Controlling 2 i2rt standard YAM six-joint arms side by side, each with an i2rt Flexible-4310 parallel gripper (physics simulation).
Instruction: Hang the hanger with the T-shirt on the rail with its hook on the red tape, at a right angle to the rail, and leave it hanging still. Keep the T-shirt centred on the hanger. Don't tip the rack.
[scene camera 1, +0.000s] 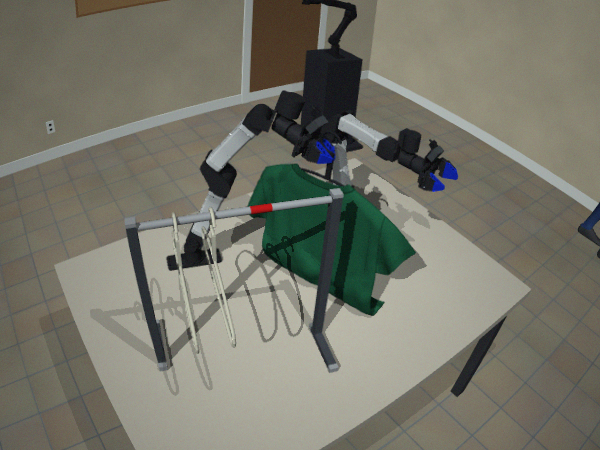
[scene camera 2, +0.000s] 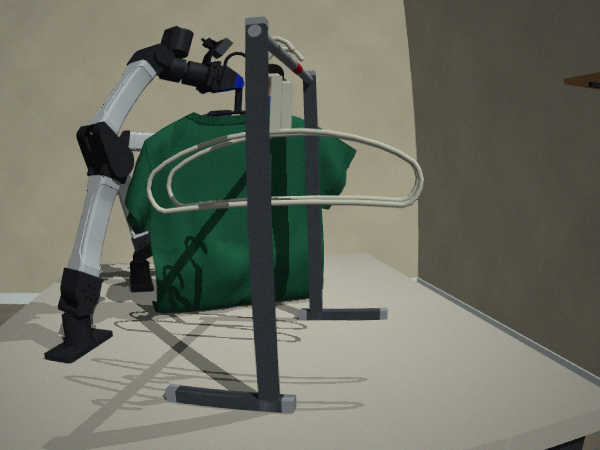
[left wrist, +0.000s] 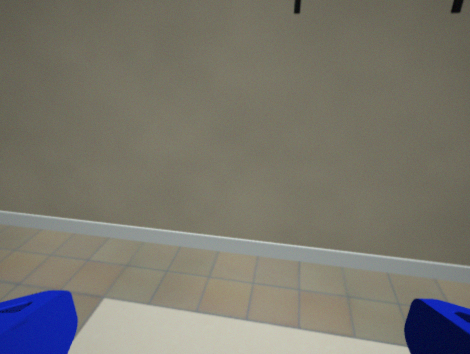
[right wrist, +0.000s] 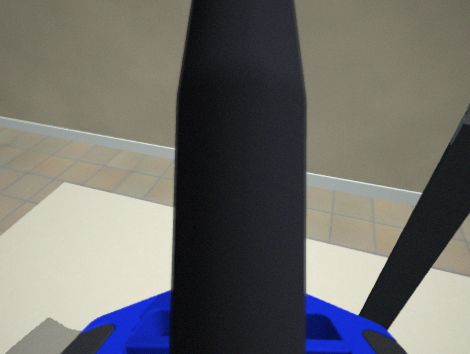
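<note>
The green T-shirt (scene camera 1: 320, 225) (scene camera 2: 210, 170) hangs on a black hanger (scene camera 1: 328, 171) (scene camera 2: 238, 100) (right wrist: 240, 175) behind the rack, its hem low near the tabletop and one lower corner curled. My right gripper (scene camera 1: 327, 152) (scene camera 2: 242, 84) (right wrist: 237, 290) is shut on the hanger's neck, above the collar. Most of the hanger is hidden inside the shirt. The red tape (scene camera 1: 261, 208) (scene camera 2: 299, 68) is on the rail (scene camera 1: 300, 203) (scene camera 2: 282, 52), apart from the hanger. My left gripper (scene camera 1: 444, 181) (left wrist: 239, 309) is open and empty, off to the shirt's side.
The rack (scene camera 1: 327, 265) (scene camera 2: 261, 225) stands upright on the table (scene camera 1: 240, 400) (scene camera 2: 400, 370). Two cream hangers (scene camera 1: 186, 300) (scene camera 2: 350, 202) hang on the rail, between the tape and one rack post. A person's foot (scene camera 1: 591, 231) shows at the right edge of scene camera 1.
</note>
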